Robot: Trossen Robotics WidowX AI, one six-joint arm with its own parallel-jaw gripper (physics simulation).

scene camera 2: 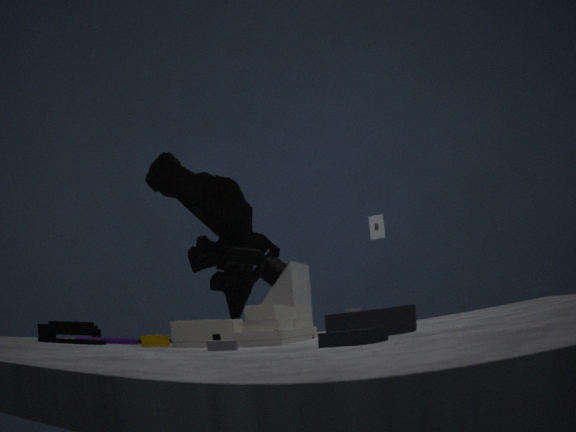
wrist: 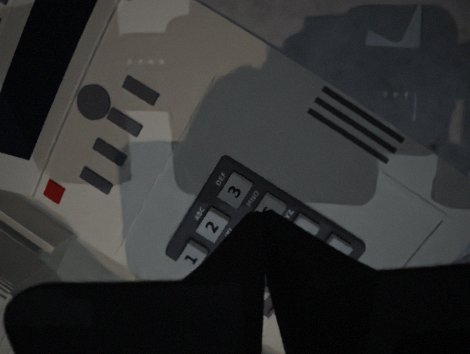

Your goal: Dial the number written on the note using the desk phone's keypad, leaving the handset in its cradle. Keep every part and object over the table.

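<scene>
The gripper [scene camera 2: 235, 320] [wrist: 260, 224] shows both in scene camera 2 and in the wrist view. A black object [scene camera 2: 47, 332] shows in scene camera 2, while in the wrist view the black object is out of frame. A 3 key [wrist: 236, 188] is visible in the wrist view.
</scene>
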